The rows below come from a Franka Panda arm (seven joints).
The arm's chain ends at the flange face. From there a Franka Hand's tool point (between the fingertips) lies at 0.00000 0.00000 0.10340 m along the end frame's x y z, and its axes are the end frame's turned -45 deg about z.
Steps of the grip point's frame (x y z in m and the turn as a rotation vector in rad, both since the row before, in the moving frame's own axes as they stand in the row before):
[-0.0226 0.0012 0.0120 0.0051 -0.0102 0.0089]
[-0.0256 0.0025 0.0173 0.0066 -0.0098 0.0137]
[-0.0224 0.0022 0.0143 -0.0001 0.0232 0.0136]
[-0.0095 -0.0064 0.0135 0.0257 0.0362 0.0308]
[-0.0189 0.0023 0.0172 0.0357 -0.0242 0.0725]
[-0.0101 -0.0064 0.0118 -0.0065 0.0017 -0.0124]
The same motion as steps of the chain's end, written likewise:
[-0.0140 0.0165 0.0120 -0.0036 -0.0108 0.0089]
[-0.0151 0.0196 0.0173 -0.0023 -0.0116 0.0137]
[-0.0160 0.0191 0.0143 0.0163 0.0165 0.0136]
[-0.0121 0.0067 0.0136 0.0438 0.0074 0.0308]
[-0.0074 0.0160 0.0173 0.0081 -0.0424 0.0725]
[-0.0123 0.0023 0.0118 -0.0034 0.0058 -0.0124]

